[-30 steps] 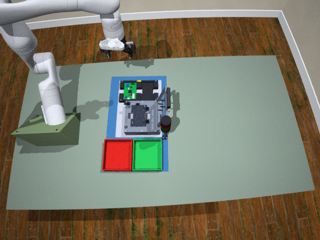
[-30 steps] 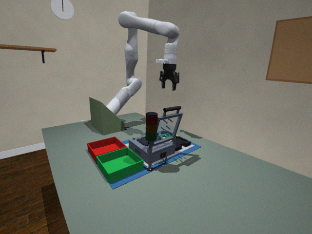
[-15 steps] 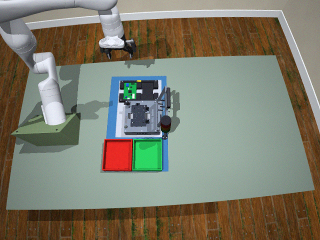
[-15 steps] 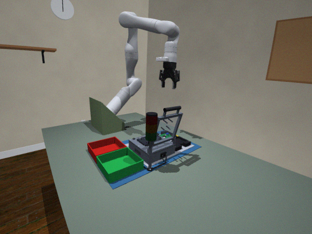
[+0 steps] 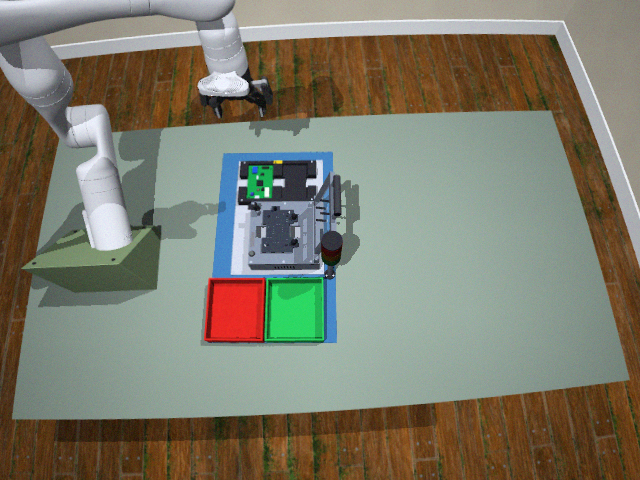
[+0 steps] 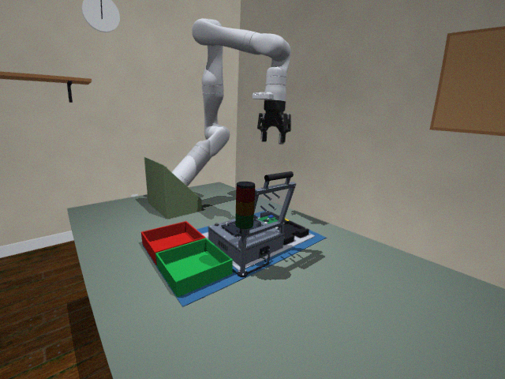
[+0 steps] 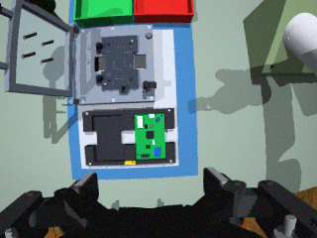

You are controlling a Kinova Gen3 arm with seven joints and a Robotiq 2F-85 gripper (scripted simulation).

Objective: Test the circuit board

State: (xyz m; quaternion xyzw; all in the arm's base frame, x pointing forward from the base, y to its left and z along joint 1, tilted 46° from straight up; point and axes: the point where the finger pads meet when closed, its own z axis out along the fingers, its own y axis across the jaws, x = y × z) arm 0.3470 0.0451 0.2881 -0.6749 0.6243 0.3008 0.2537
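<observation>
Now: hand 31 cm above the green circuit board. Also, from my hand: nest 26 cm below, 16 cm to the right, 7 cm ahead; black latch hook 25 cm below, 11 cm to the right; clear lid 19 cm ahead, 16 cm to the right, 15 cm below.
</observation>
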